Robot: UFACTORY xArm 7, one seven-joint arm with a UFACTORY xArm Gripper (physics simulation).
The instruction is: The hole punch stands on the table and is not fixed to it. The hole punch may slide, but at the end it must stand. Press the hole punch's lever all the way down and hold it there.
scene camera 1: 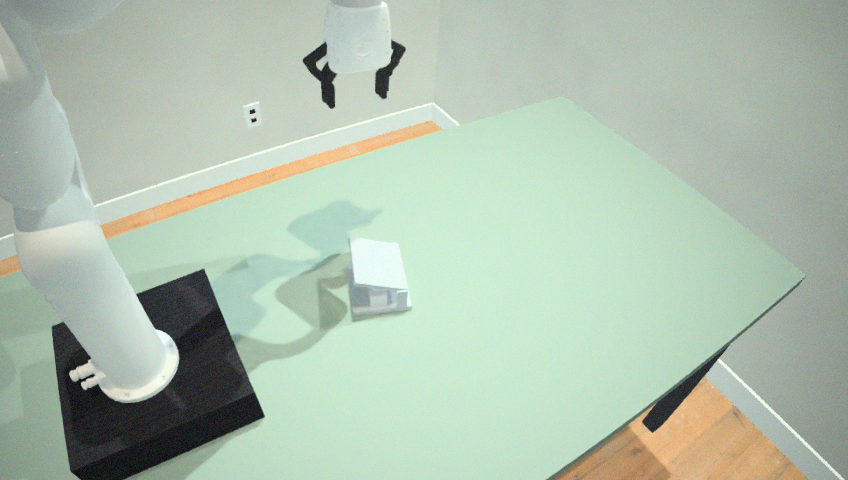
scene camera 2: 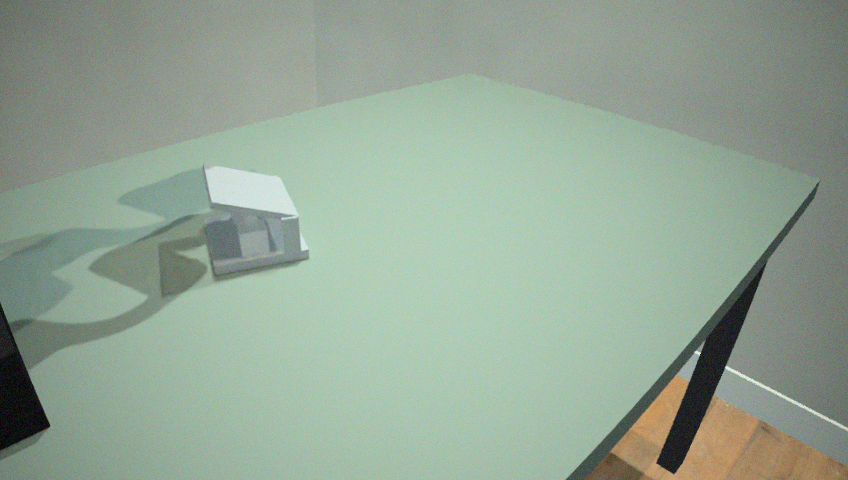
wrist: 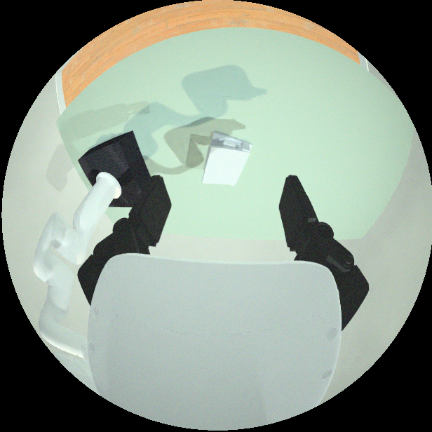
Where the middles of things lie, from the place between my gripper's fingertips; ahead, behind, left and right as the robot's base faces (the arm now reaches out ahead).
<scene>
I see my gripper 40 mm past the lever [scene camera 2: 230, 190], 140 mm to the left of it and 250 mm above it. Round my hand: grey hole punch [scene camera 2: 271, 241]: 40 mm behind, 140 mm to the right, 270 mm below.
</scene>
